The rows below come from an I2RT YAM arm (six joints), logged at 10 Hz.
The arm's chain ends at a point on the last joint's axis. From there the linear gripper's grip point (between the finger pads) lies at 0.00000 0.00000 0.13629 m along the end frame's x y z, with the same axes.
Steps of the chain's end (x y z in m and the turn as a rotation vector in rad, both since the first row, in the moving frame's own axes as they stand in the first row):
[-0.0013, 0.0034, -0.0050, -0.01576, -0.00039, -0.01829]
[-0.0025, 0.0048, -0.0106, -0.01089, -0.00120, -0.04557]
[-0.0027, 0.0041, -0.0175, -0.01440, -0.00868, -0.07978]
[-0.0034, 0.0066, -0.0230, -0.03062, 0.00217, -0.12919]
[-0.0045, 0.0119, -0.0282, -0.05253, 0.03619, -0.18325]
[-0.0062, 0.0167, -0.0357, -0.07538, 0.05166, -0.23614]
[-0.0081, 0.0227, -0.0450, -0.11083, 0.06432, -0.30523]
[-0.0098, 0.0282, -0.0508, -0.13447, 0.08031, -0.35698]
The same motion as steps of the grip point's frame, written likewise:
[-0.0013, 0.0055, -0.0050, -0.01576, -0.00039, -0.01829]
[-0.0026, 0.0063, -0.0106, -0.01089, -0.00120, -0.04557]
[-0.0038, 0.0061, -0.0175, -0.01440, -0.00868, -0.07978]
[-0.0028, 0.0107, -0.0231, -0.03062, 0.00217, -0.12919]
[0.0011, 0.0186, -0.0285, -0.05253, 0.03619, -0.18325]
[0.0020, 0.0260, -0.0363, -0.07538, 0.05166, -0.23614]
[0.0028, 0.0362, -0.0461, -0.11083, 0.06432, -0.30523]
[0.0041, 0.0441, -0.0525, -0.13447, 0.08031, -0.35698]

